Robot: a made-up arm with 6 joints. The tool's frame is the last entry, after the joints. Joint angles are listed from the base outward. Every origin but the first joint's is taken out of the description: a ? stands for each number. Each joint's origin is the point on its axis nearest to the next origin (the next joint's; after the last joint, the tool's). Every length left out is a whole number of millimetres.
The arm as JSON. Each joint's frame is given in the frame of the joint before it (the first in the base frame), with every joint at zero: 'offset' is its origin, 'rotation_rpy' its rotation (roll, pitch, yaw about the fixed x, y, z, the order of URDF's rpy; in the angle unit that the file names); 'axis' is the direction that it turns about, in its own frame. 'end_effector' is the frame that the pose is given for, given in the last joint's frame.
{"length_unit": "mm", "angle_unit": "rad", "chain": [
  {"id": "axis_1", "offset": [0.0, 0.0, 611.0], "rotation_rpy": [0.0, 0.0, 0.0], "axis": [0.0, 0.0, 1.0]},
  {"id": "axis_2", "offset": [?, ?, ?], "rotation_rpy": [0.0, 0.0, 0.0], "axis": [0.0, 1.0, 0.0]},
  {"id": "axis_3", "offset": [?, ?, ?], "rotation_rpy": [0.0, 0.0, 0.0], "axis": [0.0, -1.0, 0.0]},
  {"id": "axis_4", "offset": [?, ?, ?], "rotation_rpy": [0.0, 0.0, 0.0], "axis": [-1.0, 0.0, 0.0]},
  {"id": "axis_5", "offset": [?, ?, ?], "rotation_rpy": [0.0, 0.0, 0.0], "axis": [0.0, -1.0, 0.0]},
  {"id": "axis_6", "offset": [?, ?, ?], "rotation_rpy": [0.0, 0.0, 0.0], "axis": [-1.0, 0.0, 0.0]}
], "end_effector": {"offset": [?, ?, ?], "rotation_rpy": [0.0, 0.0, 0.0]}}
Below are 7 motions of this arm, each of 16 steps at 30 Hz.
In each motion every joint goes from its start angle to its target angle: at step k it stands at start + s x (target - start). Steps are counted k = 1, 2, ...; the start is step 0. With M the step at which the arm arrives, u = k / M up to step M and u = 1 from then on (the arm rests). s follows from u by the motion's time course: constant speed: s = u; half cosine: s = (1 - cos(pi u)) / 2; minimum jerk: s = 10 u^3 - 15 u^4 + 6 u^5.
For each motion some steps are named. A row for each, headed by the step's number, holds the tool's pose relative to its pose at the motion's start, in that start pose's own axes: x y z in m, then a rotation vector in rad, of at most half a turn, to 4 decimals.
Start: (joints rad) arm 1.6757 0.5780 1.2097 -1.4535 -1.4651 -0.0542
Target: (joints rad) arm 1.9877 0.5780 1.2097 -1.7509 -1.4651 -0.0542
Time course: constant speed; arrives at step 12
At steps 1, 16:
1: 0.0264 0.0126 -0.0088 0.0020 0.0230 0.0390
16: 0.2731 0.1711 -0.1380 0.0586 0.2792 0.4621

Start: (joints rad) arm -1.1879 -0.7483 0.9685 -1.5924 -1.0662 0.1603
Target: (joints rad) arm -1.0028 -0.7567 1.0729 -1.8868 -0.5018 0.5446
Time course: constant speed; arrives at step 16
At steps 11, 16:
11: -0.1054 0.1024 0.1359 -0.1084 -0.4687 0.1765
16: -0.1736 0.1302 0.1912 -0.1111 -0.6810 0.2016

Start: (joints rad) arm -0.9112 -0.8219 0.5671 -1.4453 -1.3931 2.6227
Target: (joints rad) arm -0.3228 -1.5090 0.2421 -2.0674 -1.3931 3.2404
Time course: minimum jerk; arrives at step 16
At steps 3, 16:
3: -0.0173 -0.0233 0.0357 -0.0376 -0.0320 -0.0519
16: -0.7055 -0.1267 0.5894 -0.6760 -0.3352 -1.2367

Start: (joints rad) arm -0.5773 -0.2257 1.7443 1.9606 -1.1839 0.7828
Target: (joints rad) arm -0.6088 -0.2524 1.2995 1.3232 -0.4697 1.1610
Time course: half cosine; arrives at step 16
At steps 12, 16:
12: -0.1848 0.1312 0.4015 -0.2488 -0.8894 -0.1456
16: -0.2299 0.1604 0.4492 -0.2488 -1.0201 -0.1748

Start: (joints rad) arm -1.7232 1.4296 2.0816 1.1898 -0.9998 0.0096
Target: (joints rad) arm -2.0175 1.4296 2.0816 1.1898 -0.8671 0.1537
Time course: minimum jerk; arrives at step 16
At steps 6, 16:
6: 0.0797 -0.0543 -0.0616 -0.0471 0.0248 -0.0535
16: 0.2563 -0.2178 -0.2430 -0.1798 0.1006 -0.1876

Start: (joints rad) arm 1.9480 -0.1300 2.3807 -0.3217 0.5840 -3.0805
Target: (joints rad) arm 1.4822 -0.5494 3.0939 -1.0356 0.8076 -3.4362
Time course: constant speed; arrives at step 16
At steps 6, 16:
6: 0.0781 -0.2457 -0.4168 0.4816 0.3939 -0.1595
16: -0.1718 -0.4941 -1.0224 1.5021 0.7299 -0.5786

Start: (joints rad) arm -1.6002 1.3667 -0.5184 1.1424 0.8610 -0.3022
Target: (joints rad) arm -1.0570 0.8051 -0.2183 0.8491 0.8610 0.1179
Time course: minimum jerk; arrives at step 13
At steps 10, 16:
10: 0.0449 0.3483 0.8223 -1.0167 -0.4765 -0.1704
16: 0.0337 0.4246 0.8847 -1.0941 -0.5411 -0.1771

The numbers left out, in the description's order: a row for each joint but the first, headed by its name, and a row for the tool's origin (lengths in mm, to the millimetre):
axis_2: 169.0 0.0 0.0
axis_3: 0.0 0.0 635.0
axis_4: 778.0 0.0 176.0
axis_5: 0.0 0.0 0.0
axis_6: 242.0 0.0 0.0
tool: 0.0 0.0 0.0

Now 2 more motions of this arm.
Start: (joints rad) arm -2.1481 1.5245 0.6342 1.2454 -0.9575 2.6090
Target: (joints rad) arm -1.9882 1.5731 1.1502 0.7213 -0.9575 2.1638
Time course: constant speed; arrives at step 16
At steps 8, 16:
8: -0.1706 0.0439 -0.1328 0.4910 0.0876 -0.1428
16: -0.3789 0.0795 -0.2336 0.9395 0.1652 -0.3752

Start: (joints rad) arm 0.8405 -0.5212 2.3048 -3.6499 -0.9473 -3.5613
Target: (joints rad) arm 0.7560 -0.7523 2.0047 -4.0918 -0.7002 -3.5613
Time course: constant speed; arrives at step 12
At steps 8, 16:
8: 0.0333 -0.0188 -0.1101 0.1900 0.1306 -0.2785
16: 0.0392 -0.0159 -0.1652 0.2914 0.1982 -0.4114

